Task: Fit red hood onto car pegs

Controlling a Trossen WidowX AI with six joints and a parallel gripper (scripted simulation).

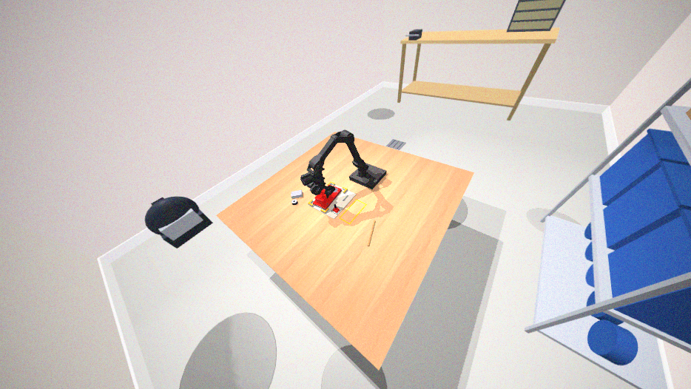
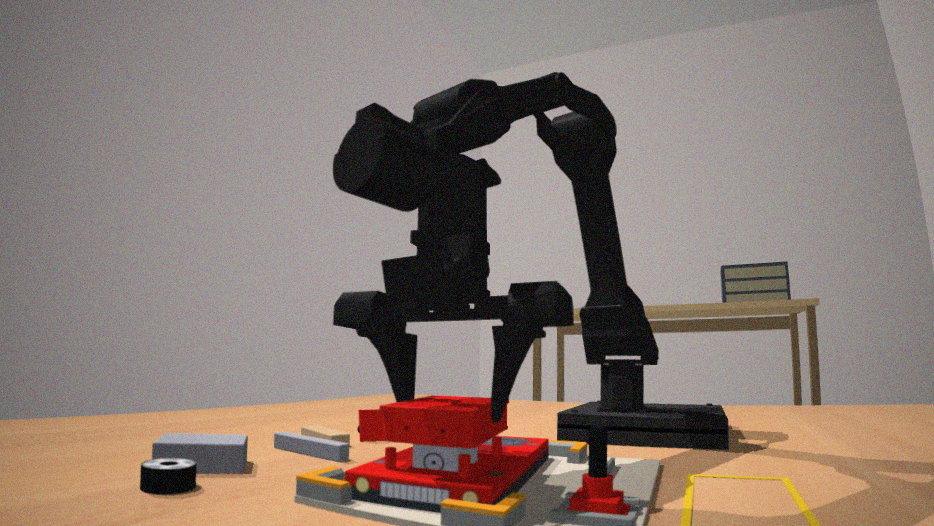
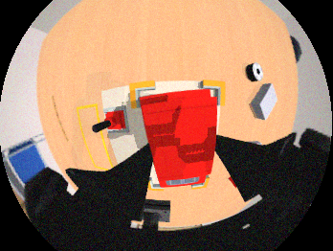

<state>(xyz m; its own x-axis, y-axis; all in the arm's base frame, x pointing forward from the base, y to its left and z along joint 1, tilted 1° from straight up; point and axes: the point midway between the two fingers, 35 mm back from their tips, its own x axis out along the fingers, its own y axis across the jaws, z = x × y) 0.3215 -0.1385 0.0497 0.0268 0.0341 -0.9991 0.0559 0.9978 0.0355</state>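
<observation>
Now: gripper tip right at the red hood. Also, from my gripper tip: grey engine block: 3 cm below; then black wheel: 9 cm ahead, 19 cm to the right, 5 cm below.
</observation>
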